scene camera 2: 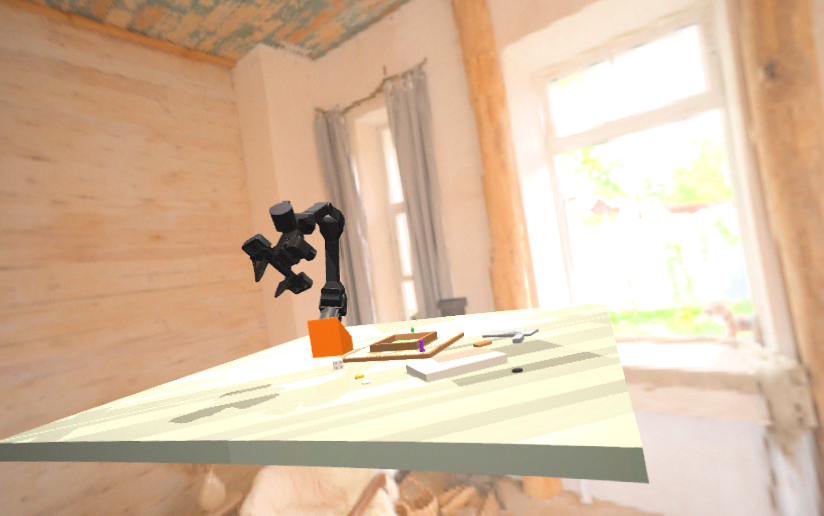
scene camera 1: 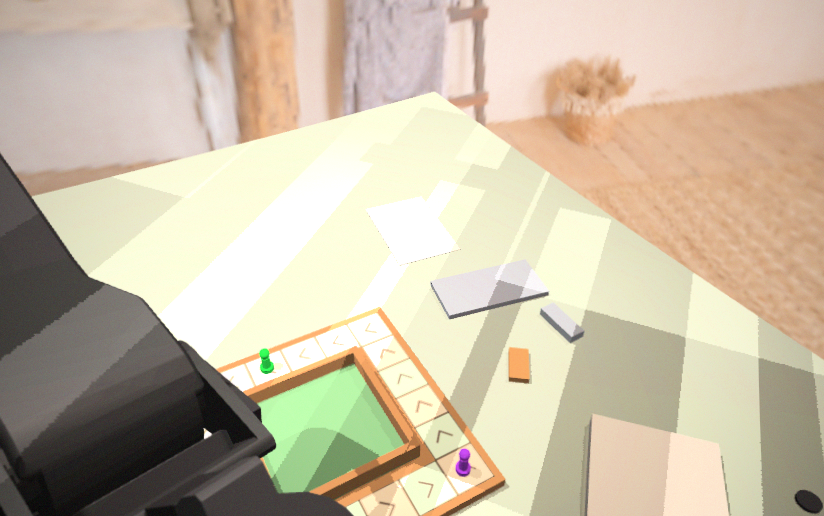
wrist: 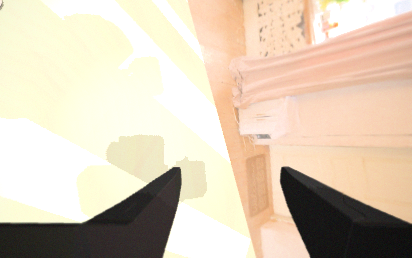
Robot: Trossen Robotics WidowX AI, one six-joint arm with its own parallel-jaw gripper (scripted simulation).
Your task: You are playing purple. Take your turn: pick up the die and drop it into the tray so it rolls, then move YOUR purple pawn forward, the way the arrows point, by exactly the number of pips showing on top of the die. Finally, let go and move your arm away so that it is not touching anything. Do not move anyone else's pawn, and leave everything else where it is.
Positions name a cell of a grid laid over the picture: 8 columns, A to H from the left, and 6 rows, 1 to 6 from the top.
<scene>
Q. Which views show my gripper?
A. Scene camera 2 and the wrist view only.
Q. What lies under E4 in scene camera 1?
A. A grey slab.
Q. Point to an orange block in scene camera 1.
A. F5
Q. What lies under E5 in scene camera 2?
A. A beige box.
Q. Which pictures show the beige box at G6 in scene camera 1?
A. Scene camera 2 and scene camera 1 only.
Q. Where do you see a green tray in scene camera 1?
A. At D5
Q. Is my gripper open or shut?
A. Open.
</scene>
